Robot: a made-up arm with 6 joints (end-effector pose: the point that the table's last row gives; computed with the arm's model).
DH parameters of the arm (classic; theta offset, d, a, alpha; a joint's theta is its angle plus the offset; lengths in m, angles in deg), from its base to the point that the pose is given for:
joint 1: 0 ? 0 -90
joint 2: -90 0 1.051 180
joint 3: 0 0 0 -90
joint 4: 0 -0.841 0 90
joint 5: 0 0.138 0 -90
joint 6: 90 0 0 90
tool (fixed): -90 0 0 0
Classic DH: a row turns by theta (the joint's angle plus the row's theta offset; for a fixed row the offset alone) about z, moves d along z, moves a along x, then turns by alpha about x.
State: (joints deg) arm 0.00 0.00 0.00 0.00 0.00 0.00
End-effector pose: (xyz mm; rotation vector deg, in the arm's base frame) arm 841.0 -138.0 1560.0 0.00 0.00 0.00
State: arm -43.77 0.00 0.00 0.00 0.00 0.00
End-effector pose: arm 511.8 -681.4 1560.0 0.00 0.00 -43.77
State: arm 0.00 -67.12 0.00 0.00 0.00 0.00
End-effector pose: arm -641.3 -138.0 1692.5 0.00 -67.12 0.00
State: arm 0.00 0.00 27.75 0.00 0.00 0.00
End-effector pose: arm 744.3 -138.0 1951.6 0.00 -27.75 0.00
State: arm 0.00 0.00 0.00 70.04 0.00 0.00
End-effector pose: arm 841.0 -47.1 1689.7 -70.04 0.00 0.00
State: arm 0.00 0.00 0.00 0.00 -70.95 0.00
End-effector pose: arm 841.0 -138.0 1560.0 0.00 70.95 0.00
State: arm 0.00 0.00 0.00 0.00 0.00 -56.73
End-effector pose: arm 841.0 -138.0 1560.0 56.73 0.00 0.00
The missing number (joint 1, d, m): 0.509
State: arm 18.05 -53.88 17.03 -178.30 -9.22 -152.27
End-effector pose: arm -584.7 -45.5 1922.0 -11.94 -80.70 -5.44
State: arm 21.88 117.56 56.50 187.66 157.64 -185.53
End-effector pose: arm 1176.4 619.8 -722.2 36.01 -138.03 23.64
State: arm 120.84 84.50 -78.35 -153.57 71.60 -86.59
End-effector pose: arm -221.2 129.4 420.4 37.00 -50.73 0.06
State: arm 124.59 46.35 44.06 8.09 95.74 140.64
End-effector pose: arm -796.7 1396.0 1220.3 -5.88 -92.85 -18.59
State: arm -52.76 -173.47 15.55 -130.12 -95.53 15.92
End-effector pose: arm -514.2 823.4 -562.8 -122.38 -1.15 53.98
